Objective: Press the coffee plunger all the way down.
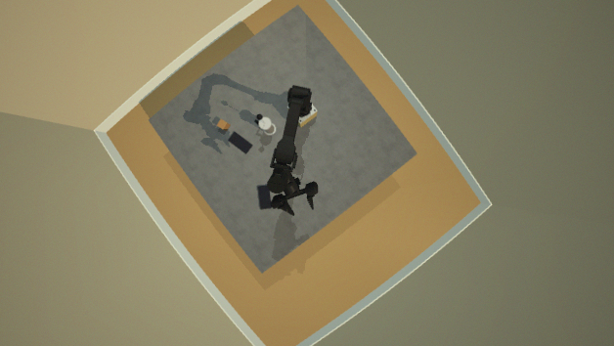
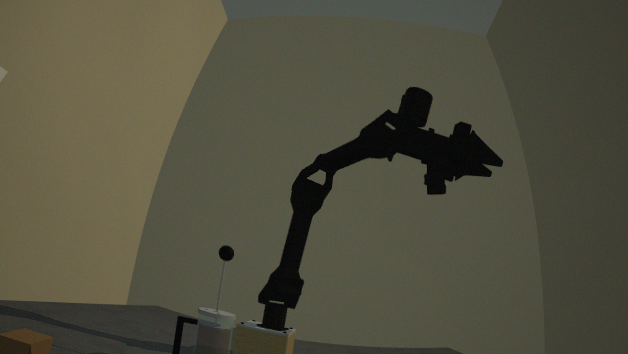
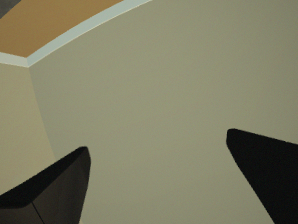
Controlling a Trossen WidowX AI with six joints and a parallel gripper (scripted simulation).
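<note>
Right now my gripper tip is 50 cm to the left of the coffee press, 30 cm above it and 2 cm short of it.
</note>
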